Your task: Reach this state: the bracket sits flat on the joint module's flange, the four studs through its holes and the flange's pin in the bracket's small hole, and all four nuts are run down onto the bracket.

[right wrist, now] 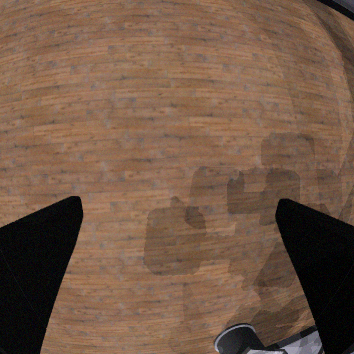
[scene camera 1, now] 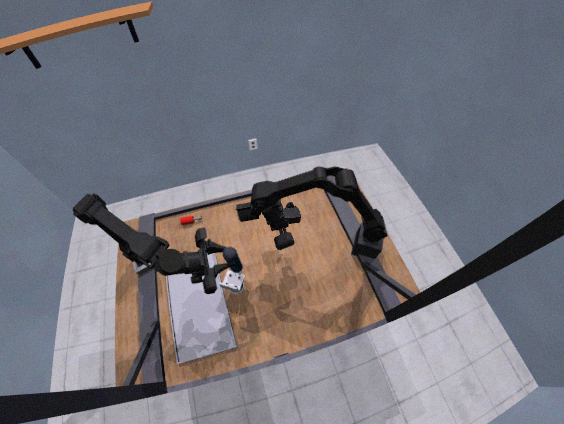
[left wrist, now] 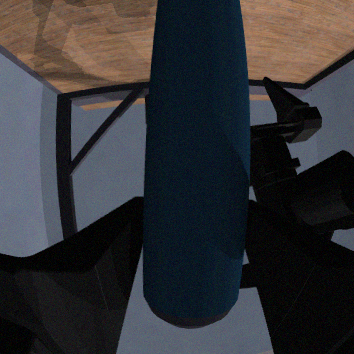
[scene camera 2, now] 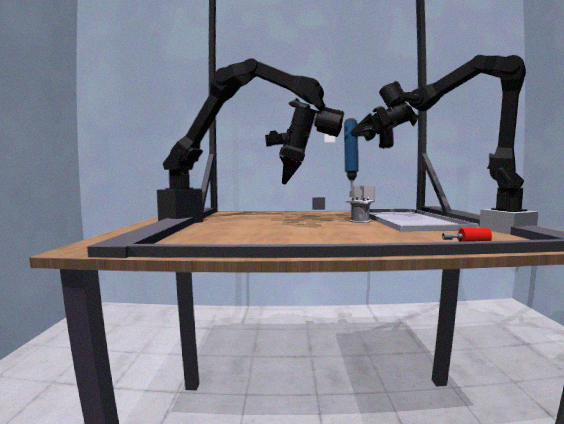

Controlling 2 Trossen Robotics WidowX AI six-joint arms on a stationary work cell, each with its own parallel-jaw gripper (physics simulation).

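Frame: origin at the left arm's base, x ahead, y left, z up, level; centimetres.
Seen in the pictures: left gripper, fingertip midpoint: [scene camera 1: 233,256] [left wrist: 193,208] [scene camera 2: 349,134]; right gripper, fingertip midpoint: [right wrist: 181,208] [scene camera 2: 284,181]; left arm's base, origin of the base link: [scene camera 2: 509,210]; right arm's base, origin of the base link: [scene camera 1: 371,236] [scene camera 2: 179,189].
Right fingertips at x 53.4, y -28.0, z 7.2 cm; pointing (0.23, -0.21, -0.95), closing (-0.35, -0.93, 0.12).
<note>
Offsets run from my right fingertips to a thing's top centre. Level surfaces: height alone.
The white bracket [scene camera 1: 232,280] [scene camera 2: 369,193] sits on top of the grey joint module @[dx -25.4, dy -2.0, dz -5.2 cm] [scene camera 2: 360,213] [right wrist: 236,340], its upright plate showing in scene camera 2. Small dark studs or nuts show on it; nut seating, the pin and the small hole are too small to tell. My left gripper [scene camera 1: 227,258] [scene camera 2: 356,131] [left wrist: 193,208] is shut on the blue driver @[dx -22.0, dy -2.1, dz +19.4 cm] [scene camera 1: 232,259] [scene camera 2: 351,152] [left wrist: 196,150], held upright, its thin bit pointing down at the bracket's left part in scene camera 2. I cannot tell whether the bit touches a nut. My right gripper [scene camera 2: 285,181] [right wrist: 181,208] is open and empty, high above the table.
A pale tray @[dx -41.4, dy +1.0, dz -11.0 cm] [scene camera 1: 200,320] [scene camera 2: 415,221] lies beside the joint module. A red-handled tool @[dx -28.1, dy +36.1, dz -9.2 cm] [scene camera 1: 187,220] [scene camera 2: 475,234] with a grey socket lies on the wooden table @[dz -12.6 cm] [scene camera 1: 310,270] [scene camera 2: 250,231]. A dark frame edges the table, and the right arm hangs near the driver.
</note>
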